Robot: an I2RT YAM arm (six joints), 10 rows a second.
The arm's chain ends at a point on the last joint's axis. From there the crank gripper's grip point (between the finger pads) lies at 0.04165 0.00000 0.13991 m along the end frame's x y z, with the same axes.
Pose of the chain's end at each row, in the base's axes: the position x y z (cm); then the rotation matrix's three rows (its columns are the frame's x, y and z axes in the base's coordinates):
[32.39 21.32 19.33], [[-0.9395 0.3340 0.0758], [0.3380 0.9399 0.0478], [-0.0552 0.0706 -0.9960]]
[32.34 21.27 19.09], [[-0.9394 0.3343 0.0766], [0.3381 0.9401 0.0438], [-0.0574 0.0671 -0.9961]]
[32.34 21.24 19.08], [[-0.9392 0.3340 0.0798], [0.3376 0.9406 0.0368], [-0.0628 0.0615 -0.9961]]
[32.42 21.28 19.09], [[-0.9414 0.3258 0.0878], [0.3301 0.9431 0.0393], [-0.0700 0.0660 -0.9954]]
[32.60 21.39 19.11], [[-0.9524 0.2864 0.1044], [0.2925 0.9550 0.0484], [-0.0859 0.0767 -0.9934]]
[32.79 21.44 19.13], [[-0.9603 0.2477 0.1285], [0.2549 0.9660 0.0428], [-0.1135 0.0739 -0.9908]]
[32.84 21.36 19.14], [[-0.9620 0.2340 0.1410], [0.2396 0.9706 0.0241], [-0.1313 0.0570 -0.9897]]
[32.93 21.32 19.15], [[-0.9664 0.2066 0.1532], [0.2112 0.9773 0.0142], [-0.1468 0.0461 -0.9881]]
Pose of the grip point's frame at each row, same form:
[29.54 23.40 5.17], [[-0.9395 0.3340 0.0758], [0.3380 0.9399 0.0478], [-0.0552 0.0706 -0.9960]]
[29.50 23.29 4.91], [[-0.9394 0.3343 0.0766], [0.3381 0.9401 0.0438], [-0.0574 0.0671 -0.9961]]
[29.54 23.16 4.88], [[-0.9392 0.3340 0.0798], [0.3376 0.9406 0.0368], [-0.0628 0.0615 -0.9961]]
[29.73 23.20 4.87], [[-0.9414 0.3258 0.0878], [0.3301 0.9431 0.0393], [-0.0700 0.0660 -0.9954]]
[30.09 23.29 4.85], [[-0.9524 0.2864 0.1044], [0.2925 0.9550 0.0484], [-0.0859 0.0767 -0.9934]]
[30.59 23.10 4.79], [[-0.9603 0.2477 0.1285], [0.2549 0.9660 0.0428], [-0.1135 0.0739 -0.9908]]
[30.81 22.70 4.75], [[-0.9620 0.2340 0.1410], [0.2396 0.9706 0.0241], [-0.1313 0.0570 -0.9897]]
[31.05 22.40 4.71], [[-0.9664 0.2066 0.1532], [0.2112 0.9773 0.0142], [-0.1468 0.0461 -0.9881]]

